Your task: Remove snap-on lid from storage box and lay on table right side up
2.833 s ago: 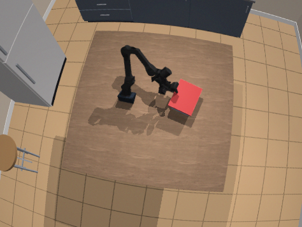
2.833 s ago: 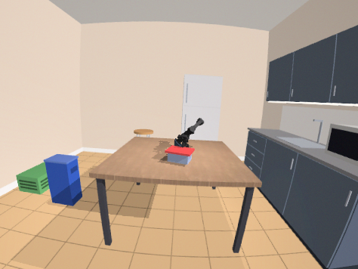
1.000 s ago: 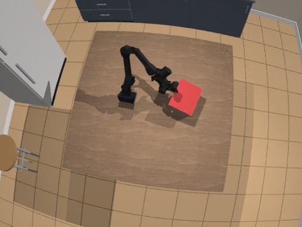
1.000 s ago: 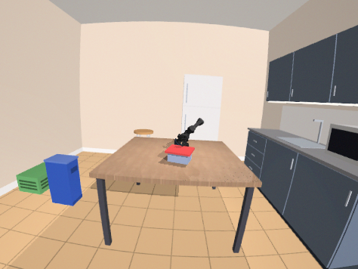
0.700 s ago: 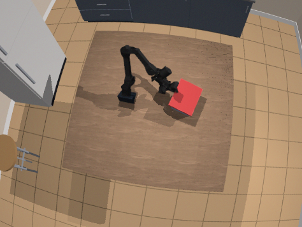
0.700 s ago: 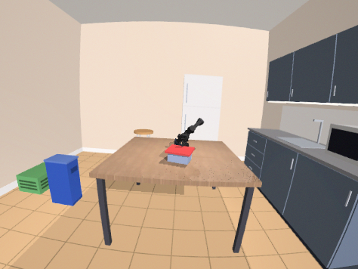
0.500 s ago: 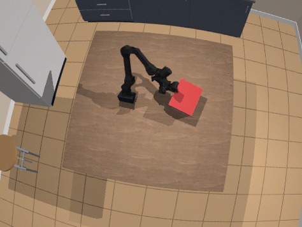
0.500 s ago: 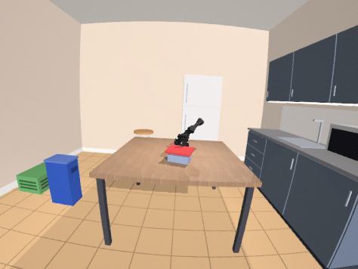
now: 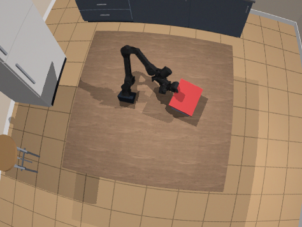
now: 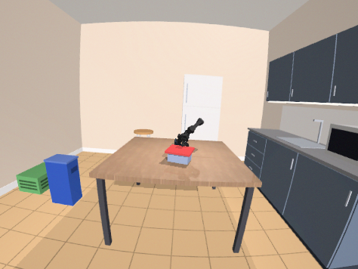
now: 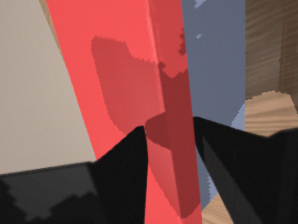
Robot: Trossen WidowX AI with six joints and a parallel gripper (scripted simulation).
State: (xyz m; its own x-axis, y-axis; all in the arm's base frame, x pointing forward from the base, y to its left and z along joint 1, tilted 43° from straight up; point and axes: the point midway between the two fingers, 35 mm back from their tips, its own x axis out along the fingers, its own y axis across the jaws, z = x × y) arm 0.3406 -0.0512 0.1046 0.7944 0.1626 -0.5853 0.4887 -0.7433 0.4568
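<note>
Right now the red lid is 70 mm ahead of my gripper tip and 30 mm to the right of it. The rest, counted from my gripper tip: storage box: 70 mm ahead, 30 mm to the right, 60 mm below.
</note>
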